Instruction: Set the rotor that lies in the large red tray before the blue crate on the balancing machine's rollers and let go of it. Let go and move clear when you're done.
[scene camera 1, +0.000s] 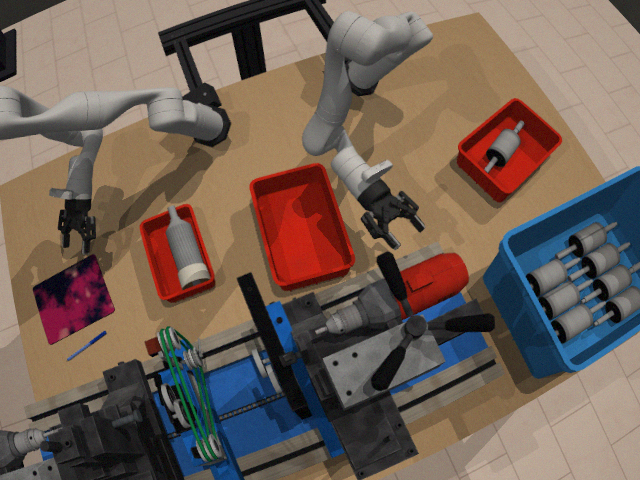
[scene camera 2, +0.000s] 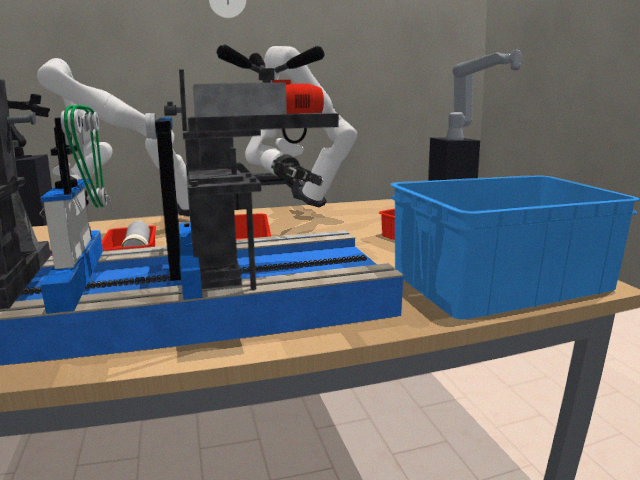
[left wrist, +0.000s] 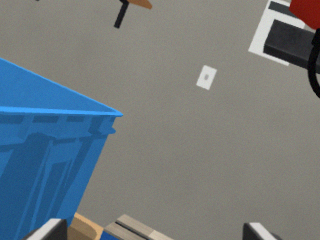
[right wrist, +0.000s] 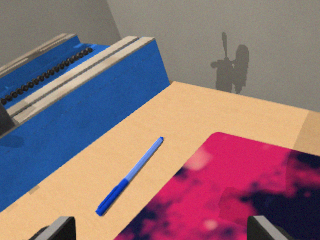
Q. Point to a blue crate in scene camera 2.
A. At 487, 264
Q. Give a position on a patterned mat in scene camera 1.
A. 76, 297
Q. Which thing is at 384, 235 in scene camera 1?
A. The left gripper.
